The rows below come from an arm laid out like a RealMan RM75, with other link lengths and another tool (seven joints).
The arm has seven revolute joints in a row. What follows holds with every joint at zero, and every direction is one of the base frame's.
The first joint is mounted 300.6 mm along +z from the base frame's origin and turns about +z.
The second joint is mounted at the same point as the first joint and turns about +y.
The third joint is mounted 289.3 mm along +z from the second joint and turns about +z.
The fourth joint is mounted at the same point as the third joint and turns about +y.
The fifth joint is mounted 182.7 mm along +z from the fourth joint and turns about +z.
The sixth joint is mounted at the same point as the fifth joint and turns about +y.
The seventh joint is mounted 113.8 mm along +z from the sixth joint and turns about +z.
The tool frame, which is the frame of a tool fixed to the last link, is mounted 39 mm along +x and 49 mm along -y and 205 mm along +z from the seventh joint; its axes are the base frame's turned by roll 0, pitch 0.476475 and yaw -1.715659 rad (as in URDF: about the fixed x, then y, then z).
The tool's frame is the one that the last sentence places.
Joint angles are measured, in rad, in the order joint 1, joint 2, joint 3, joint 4, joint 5, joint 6, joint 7. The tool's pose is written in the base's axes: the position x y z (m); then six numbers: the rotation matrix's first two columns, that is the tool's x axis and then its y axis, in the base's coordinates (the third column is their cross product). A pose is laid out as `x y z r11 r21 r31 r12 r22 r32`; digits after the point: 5 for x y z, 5 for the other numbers.
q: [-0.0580 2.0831 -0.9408 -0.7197 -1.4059 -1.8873 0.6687]
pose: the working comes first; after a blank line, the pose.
Where each joint sits with the arm in this pose, in the base's axes (m; each line is computed from the numbers above, not from the rounded line before):
joint 1: 0.0000 0.0000 0.3006
joint 2: 0.0000 0.0000 0.3006
joint 3: 0.2517 -0.0146 0.1588
joint 4: 0.2517 -0.0146 0.1588
joint 5: 0.4116 0.0736 0.1533
joint 6: 0.4116 0.0736 0.1533
joint 7: 0.3364 0.1328 0.0918
the tool: 0.2401 0.2883 -0.0200

0.24012 0.28827 -0.02003 0.41798 0.46179 0.78233 0.73898 0.32806 -0.58846
